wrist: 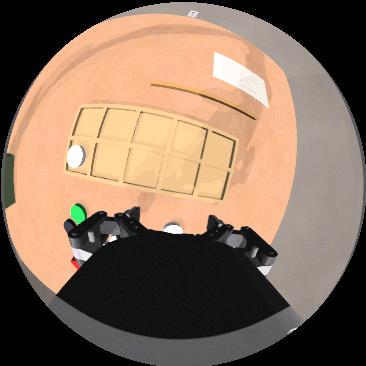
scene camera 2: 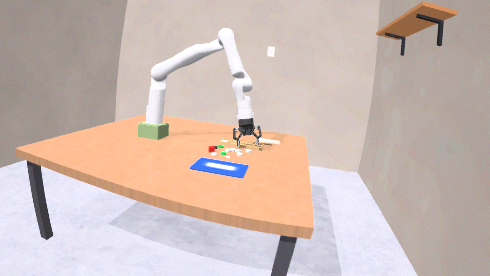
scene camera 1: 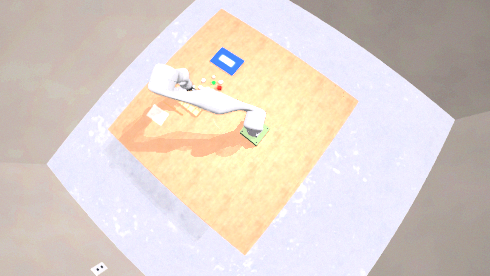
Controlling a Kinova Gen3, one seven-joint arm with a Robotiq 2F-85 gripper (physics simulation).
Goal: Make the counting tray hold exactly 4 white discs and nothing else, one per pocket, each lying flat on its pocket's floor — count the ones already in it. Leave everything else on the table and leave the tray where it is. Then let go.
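Observation:
The tan counting tray (wrist: pixel 131 148) (scene camera 2: pixel 261 148) has two rows of five pockets. A white disc (wrist: pixel 76 156) lies in its near-left end pocket in the wrist view; the other pockets look empty. My gripper (wrist: pixel 173 218) (scene camera 2: pixel 248 145) is open, low beside the tray's near long side. A white disc (wrist: pixel 173 228) shows between its spread fingers, not gripped, partly hidden by the gripper body. Another white disc (wrist: pixel 113 239) is mostly hidden behind the left finger. More white discs (scene camera 2: pixel 214 154) (scene camera 1: pixel 203 80) lie loose between the tray and the blue panel.
A green disc (wrist: pixel 78 213), a dark disc (wrist: pixel 69 226) and a red block (wrist: pixel 75 263) (scene camera 2: pixel 212 149) (scene camera 1: pixel 219 87) lie left of the gripper in the wrist view. Another green disc (scene camera 2: pixel 223 153) lies nearer the blue panel (scene camera 2: pixel 200 167) (scene camera 1: pixel 216 61). A thin strip (wrist: pixel 200 94) and paper (wrist: pixel 240 80) lie beyond the tray.

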